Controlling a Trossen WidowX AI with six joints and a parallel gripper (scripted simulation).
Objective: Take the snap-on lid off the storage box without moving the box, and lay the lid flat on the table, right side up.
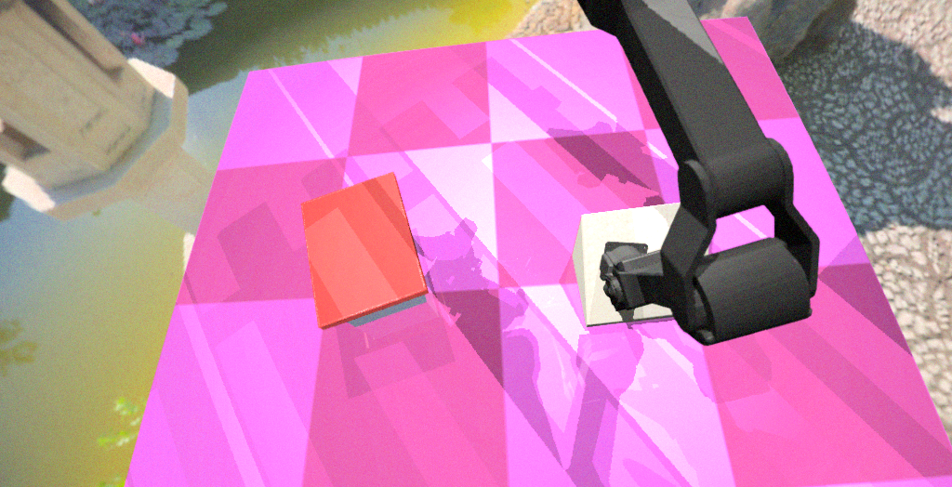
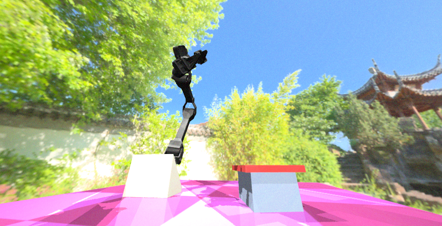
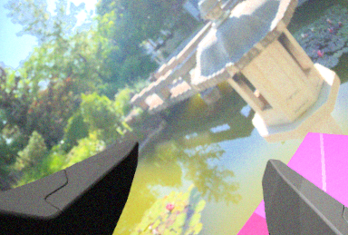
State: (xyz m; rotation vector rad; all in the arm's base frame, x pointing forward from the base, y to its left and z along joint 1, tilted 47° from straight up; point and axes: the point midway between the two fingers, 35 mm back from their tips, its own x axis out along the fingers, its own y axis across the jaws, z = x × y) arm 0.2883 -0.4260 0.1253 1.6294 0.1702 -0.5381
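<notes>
Now: gripper tip 420 mm above the lid, 200 mm to the right of it and 170 mm short of it. The rest, counted from my gripper tip: grey storage box 470 mm below, 200 mm to the left, 170 mm ahead.
</notes>
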